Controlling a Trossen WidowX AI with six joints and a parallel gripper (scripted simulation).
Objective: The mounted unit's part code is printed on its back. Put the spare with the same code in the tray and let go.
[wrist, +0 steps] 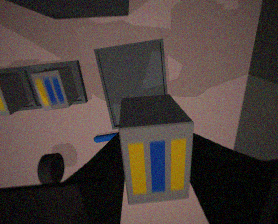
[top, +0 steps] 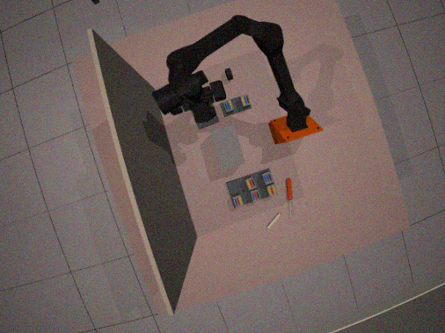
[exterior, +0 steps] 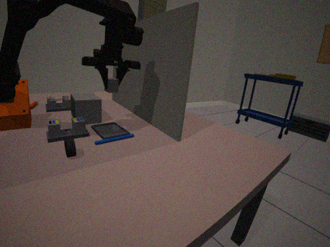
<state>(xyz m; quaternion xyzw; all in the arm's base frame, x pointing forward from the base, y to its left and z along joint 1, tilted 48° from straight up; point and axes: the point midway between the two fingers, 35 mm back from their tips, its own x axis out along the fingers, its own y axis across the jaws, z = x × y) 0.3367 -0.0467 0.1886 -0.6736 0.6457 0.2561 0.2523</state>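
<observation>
Right now the flat dark tray is 15 cm below my gripper tip. Round my gripper tip: grey mounted unit (6 cm behind, 19 cm to the left, 11 cm below); blue pen (1 cm behind, 8 cm to the right, 15 cm below); grey spare (2 cm above).
</observation>
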